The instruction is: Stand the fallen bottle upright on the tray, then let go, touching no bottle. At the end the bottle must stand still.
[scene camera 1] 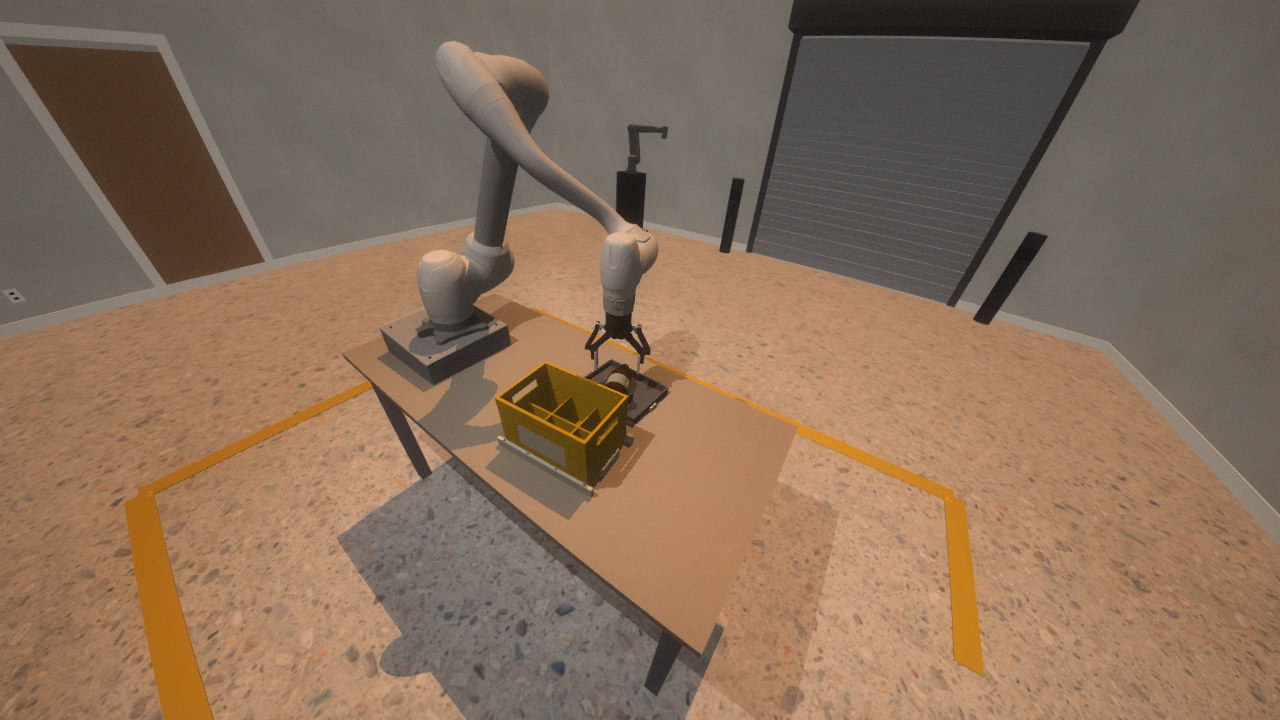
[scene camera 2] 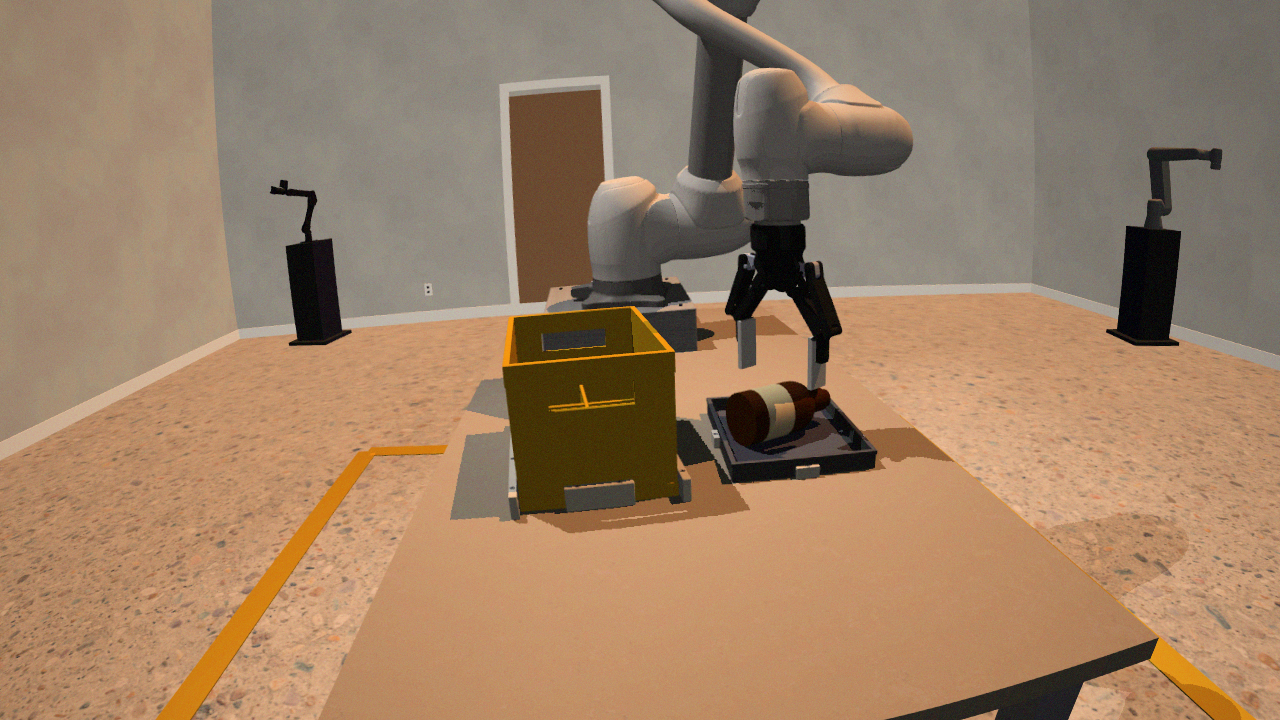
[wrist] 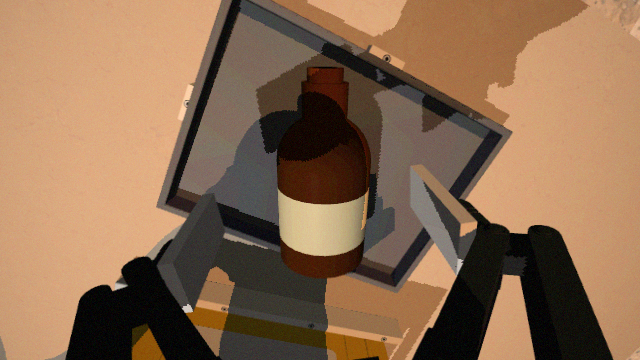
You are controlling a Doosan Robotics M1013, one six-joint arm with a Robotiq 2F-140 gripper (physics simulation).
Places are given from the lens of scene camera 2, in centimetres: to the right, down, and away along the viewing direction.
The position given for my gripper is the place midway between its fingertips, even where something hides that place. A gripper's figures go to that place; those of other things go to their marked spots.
my gripper (scene camera 2: 780,376): 20, 2, 90
brown bottle (scene camera 2: 753,416): 15, 7, 84
